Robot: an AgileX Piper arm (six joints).
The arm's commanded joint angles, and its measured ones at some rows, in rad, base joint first. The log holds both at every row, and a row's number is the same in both.
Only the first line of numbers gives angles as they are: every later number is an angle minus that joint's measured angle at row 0.
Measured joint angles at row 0: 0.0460, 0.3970, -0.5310, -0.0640, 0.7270, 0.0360
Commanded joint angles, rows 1 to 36: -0.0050, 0.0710, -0.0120, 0.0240, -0.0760, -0.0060; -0.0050, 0.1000, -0.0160, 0.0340, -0.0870, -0.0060; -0.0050, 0.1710, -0.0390, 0.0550, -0.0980, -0.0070; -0.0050, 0.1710, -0.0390, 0.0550, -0.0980, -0.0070; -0.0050, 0.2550, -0.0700, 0.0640, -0.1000, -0.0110; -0.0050, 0.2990, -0.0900, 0.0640, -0.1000, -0.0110; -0.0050, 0.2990, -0.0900, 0.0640, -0.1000, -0.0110; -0.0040, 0.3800, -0.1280, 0.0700, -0.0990, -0.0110; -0.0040, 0.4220, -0.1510, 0.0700, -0.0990, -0.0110; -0.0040, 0.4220, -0.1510, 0.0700, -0.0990, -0.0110; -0.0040, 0.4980, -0.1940, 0.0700, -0.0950, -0.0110; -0.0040, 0.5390, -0.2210, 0.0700, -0.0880, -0.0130; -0.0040, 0.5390, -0.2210, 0.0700, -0.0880, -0.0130; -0.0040, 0.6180, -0.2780, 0.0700, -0.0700, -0.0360; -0.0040, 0.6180, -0.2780, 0.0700, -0.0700, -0.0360; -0.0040, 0.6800, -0.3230, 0.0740, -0.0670, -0.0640; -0.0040, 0.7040, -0.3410, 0.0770, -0.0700, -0.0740; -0.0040, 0.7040, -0.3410, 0.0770, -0.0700, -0.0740; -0.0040, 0.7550, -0.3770, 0.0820, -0.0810, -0.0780; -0.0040, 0.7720, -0.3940, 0.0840, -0.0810, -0.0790; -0.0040, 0.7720, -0.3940, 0.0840, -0.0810, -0.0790; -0.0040, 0.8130, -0.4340, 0.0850, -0.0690, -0.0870; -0.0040, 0.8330, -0.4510, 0.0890, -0.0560, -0.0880; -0.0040, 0.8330, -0.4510, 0.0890, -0.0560, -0.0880; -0.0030, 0.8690, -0.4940, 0.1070, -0.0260, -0.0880; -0.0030, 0.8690, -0.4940, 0.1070, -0.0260, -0.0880; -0.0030, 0.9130, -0.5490, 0.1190, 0.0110, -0.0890; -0.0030, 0.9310, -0.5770, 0.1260, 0.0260, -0.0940; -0.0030, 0.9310, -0.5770, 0.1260, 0.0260, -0.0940; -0.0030, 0.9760, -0.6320, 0.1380, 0.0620, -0.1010; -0.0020, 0.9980, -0.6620, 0.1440, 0.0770, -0.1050; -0.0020, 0.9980, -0.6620, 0.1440, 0.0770, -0.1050; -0.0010, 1.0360, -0.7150, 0.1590, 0.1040, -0.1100; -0.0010, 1.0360, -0.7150, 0.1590, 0.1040, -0.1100; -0.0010, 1.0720, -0.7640, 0.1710, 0.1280, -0.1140; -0.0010, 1.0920, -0.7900, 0.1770, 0.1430, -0.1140
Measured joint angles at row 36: 0.0000, 1.0680, -0.7540, 0.1630, 0.1180, -0.1010
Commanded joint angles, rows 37 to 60: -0.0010, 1.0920, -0.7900, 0.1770, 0.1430, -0.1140; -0.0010, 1.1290, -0.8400, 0.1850, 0.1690, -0.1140; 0.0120, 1.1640, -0.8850, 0.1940, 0.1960, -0.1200; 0.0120, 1.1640, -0.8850, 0.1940, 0.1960, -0.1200; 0.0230, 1.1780, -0.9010, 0.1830, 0.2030, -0.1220; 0.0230, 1.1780, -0.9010, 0.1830, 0.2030, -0.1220; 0.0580, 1.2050, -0.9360, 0.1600, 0.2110, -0.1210; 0.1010, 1.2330, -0.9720, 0.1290, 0.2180, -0.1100; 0.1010, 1.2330, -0.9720, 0.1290, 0.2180, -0.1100; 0.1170, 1.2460, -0.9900, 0.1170, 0.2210, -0.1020; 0.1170, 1.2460, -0.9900, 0.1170, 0.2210, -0.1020; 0.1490, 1.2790, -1.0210, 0.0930, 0.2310, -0.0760; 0.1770, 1.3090, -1.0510, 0.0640, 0.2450, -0.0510; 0.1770, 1.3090, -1.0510, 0.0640, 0.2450, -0.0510; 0.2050, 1.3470, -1.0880, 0.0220, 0.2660, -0.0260; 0.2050, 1.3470, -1.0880, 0.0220, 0.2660, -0.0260; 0.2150, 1.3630, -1.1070, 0.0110, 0.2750, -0.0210; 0.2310, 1.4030, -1.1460, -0.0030, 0.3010, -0.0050; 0.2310, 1.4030, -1.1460, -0.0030, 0.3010, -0.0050; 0.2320, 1.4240, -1.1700, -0.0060, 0.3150, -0.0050; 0.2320, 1.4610, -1.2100, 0.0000, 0.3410, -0.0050; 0.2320, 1.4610, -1.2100, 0.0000, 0.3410, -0.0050; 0.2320, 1.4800, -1.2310, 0.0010, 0.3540, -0.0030; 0.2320, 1.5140, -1.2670, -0.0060, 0.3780, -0.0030
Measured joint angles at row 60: 0.2300, 1.4710, -1.2190, 0.0110, 0.3400, -0.0160
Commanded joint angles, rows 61 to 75: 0.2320, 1.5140, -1.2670, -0.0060, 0.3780, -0.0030; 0.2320, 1.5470, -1.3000, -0.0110, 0.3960, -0.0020; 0.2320, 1.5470, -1.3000, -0.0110, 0.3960, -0.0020; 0.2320, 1.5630, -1.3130, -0.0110, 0.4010, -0.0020; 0.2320, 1.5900, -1.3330, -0.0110, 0.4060, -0.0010; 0.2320, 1.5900, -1.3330, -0.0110, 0.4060, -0.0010; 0.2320, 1.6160, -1.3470, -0.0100, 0.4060, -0.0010; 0.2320, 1.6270, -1.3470, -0.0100, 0.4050, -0.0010; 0.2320, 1.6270, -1.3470, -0.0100, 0.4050, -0.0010; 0.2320, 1.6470, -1.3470, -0.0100, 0.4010, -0.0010; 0.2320, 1.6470, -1.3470, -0.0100, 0.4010, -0.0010; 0.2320, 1.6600, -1.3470, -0.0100, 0.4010, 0.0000; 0.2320, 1.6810, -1.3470, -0.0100, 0.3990, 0.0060; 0.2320, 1.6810, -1.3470, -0.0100, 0.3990, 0.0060; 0.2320, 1.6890, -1.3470, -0.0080, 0.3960, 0.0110
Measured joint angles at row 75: 0.2300, 1.6660, -1.3390, 0.0000, 0.3950, -0.0050
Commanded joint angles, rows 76 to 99: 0.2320, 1.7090, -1.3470, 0.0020, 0.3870, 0.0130; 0.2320, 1.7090, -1.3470, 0.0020, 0.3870, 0.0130; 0.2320, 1.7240, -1.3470, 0.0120, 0.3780, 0.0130; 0.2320, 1.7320, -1.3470, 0.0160, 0.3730, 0.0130; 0.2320, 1.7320, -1.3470, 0.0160, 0.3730, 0.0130; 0.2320, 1.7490, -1.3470, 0.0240, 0.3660, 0.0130; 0.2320, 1.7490, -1.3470, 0.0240, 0.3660, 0.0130; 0.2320, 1.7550, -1.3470, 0.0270, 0.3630, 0.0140; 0.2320, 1.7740, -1.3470, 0.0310, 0.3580, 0.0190; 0.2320, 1.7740, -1.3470, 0.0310, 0.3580, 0.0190; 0.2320, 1.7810, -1.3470, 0.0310, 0.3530, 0.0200; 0.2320, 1.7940, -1.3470, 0.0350, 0.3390, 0.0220; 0.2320, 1.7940, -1.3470, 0.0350, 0.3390, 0.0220; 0.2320, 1.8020, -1.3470, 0.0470, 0.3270, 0.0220; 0.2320, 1.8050, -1.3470, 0.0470, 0.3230, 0.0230; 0.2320, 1.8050, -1.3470, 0.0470, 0.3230, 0.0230; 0.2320, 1.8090, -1.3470, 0.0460, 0.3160, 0.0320; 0.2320, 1.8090, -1.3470, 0.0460, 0.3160, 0.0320; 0.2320, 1.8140, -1.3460, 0.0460, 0.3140, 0.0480; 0.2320, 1.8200, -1.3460, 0.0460, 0.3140, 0.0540; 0.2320, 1.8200, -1.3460, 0.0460, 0.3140, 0.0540; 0.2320, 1.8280, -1.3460, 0.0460, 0.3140, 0.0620; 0.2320, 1.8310, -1.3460, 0.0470, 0.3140, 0.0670; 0.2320, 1.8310, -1.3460, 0.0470, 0.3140, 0.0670
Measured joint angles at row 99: 0.2300, 1.8220, -1.3440, 0.0510, 0.3160, 0.0530
